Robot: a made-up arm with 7 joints.
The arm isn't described. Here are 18 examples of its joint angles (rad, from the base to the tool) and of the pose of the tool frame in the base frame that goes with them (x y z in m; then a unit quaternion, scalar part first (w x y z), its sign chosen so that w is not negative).
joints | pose
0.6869 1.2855 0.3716 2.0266 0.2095 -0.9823 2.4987 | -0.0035 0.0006 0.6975 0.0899 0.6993 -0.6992 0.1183
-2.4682 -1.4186 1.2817 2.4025 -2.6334 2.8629 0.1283 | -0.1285 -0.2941 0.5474 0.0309 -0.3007 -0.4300 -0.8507
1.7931 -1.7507 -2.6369 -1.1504 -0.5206 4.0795 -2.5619 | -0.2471 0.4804 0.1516 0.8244 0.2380 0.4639 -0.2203
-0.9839 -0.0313 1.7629 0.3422 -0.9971 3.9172 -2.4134 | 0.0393 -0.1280 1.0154 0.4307 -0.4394 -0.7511 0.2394
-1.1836 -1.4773 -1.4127 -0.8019 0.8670 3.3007 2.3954 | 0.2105 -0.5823 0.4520 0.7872 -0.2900 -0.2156 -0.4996
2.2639 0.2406 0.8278 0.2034 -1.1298 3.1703 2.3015 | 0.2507 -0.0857 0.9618 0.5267 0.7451 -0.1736 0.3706
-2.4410 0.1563 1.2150 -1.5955 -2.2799 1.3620 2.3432 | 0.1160 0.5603 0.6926 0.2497 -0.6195 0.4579 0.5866
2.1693 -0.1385 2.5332 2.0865 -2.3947 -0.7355 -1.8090 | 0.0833 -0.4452 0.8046 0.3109 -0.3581 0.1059 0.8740
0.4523 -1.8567 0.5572 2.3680 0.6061 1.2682 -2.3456 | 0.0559 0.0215 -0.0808 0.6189 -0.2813 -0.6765 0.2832
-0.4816 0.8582 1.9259 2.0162 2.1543 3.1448 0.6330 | -0.2540 0.1526 0.4090 0.4640 -0.3038 0.4921 -0.6710
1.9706 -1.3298 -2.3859 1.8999 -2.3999 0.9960 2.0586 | 0.4304 0.4533 0.5921 0.6645 0.1309 0.1456 0.7212
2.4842 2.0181 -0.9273 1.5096 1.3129 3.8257 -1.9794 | 0.4195 -0.0783 0.4168 0.0309 -0.9652 0.2166 0.1435
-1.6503 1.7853 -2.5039 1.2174 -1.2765 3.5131 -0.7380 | -0.0868 0.6021 0.0879 0.7805 -0.0175 -0.2890 -0.5541
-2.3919 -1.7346 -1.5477 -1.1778 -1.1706 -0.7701 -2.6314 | -0.1414 -0.6452 0.4037 0.4114 -0.4158 0.0943 0.8055
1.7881 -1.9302 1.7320 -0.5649 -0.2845 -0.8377 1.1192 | 0.0426 0.7864 -0.0907 0.2020 0.6664 0.1486 -0.7021
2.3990 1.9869 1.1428 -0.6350 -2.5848 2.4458 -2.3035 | 0.4024 -0.2675 -0.1487 0.3655 0.9039 -0.0817 0.2064
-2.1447 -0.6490 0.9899 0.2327 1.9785 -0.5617 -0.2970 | -0.0948 -0.5198 1.1143 0.3429 -0.5630 -0.2964 -0.6911
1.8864 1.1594 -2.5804 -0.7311 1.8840 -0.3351 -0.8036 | 0.2836 -0.6216 0.9899 0.1280 -0.4173 -0.4424 -0.7834
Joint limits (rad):
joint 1: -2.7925..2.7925
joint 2: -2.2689..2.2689
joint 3: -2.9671..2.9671
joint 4: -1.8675..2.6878
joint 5: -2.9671..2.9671
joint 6: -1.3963..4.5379
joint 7: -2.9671..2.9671
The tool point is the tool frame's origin. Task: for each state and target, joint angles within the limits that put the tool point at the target. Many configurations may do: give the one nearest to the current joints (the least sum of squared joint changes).
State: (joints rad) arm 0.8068 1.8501 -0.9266 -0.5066 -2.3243 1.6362 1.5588
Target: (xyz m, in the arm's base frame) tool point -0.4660 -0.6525 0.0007
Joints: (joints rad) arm 1.1347 2.1848 -0.9456 -0.2767 -2.4616 1.3495 1.5588
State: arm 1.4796 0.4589 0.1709 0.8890 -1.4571 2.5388 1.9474
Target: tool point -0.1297 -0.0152 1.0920
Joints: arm 1.4174 0.1811 0.1269 0.9363 -1.4564 2.2787 1.9474
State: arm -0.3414 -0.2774 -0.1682 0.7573 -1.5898 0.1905 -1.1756
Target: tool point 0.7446 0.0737 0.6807
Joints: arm -0.0404 -0.4565 0.1252 1.5097 -1.7319 0.3393 -1.1756
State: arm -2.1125 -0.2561 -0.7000 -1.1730 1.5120 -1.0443 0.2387
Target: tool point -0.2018 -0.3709 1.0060
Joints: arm -2.6564 -0.5134 -0.7871 -1.0464 1.4161 -1.3942 0.2387
